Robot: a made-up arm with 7 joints.
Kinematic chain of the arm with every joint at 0, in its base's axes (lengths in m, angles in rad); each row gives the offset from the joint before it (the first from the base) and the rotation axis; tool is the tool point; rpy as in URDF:
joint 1: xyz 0 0 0.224 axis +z
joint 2: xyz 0 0 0 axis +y
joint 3: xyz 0 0 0.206 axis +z
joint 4: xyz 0.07 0 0 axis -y
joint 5: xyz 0.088 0 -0.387 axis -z
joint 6: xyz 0 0 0 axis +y
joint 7: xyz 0.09 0 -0.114 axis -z
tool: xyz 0 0 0 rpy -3.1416 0 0
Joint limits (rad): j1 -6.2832..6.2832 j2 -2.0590..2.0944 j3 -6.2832..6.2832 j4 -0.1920..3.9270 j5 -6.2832..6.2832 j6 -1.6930..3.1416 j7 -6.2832..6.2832
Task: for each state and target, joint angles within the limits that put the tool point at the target. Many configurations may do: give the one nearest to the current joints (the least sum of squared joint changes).
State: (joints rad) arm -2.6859 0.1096 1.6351 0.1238 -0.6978 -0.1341 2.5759
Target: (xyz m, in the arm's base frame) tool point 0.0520 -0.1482 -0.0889
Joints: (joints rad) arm -2.8195 -0.1578 1.5153 -0.1593 -0.6666 -0.0661 2.5759
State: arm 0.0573 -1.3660 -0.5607 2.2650 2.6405 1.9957 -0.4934
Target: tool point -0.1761 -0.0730 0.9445
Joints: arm 0.0207 -0.6935 -0.3261 2.3066 2.6982 1.3264 -0.4934
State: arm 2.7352 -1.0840 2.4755 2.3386 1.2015 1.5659 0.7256
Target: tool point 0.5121 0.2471 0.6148
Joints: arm 3.4940 -0.6853 2.7559 2.8256 1.3431 1.7207 0.7256
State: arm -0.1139 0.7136 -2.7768 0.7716 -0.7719 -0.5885 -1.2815
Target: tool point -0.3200 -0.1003 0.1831
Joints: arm -0.2663 0.6302 -2.8554 0.0093 -0.9385 -0.7641 -1.2815
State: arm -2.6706 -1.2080 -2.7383 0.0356 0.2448 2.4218 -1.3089
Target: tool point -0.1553 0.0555 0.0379
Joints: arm -2.7010 -1.2046 -2.7071 0.3758 0.3521 2.2096 -1.3089
